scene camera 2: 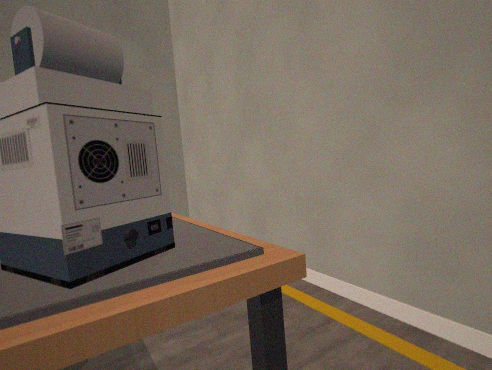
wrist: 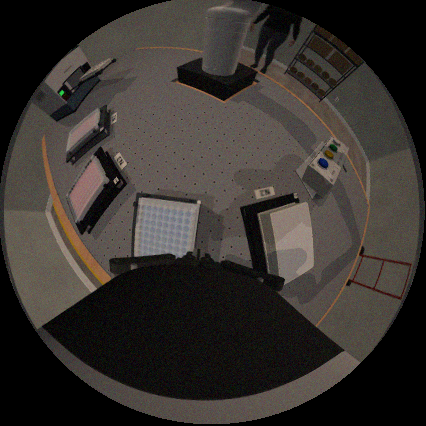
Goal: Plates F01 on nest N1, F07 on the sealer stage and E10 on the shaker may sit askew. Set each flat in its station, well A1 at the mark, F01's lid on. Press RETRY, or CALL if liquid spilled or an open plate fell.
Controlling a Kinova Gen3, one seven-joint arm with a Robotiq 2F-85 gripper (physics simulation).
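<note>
My gripper (wrist: 197,255) is shut and empty, high above the perforated table top (wrist: 222,151), between two plates. A plate with pale blue wells (wrist: 164,226) lies just left of the fingers on a dark base. A white lidded plate (wrist: 288,238) sits on the black nest (wrist: 249,222) marked N2, at a slight angle to it. A pink plate (wrist: 85,188) sits in nest N3 (wrist: 109,178). Another pink plate (wrist: 83,128) sits on nest N1 (wrist: 104,123). A thin flat slab (wrist: 99,63) lies on the machine with a green light (wrist: 63,93). Scene camera 2 shows only the sealer's back (scene camera 2: 90,167).
A button box (wrist: 323,164) with green, yellow and blue buttons stands at the right. The arm's base (wrist: 222,39) is at the far side. A person (wrist: 276,28) stands behind it near a shelf rack (wrist: 292,63). A red marked rectangle (wrist: 380,274) lies on the floor.
</note>
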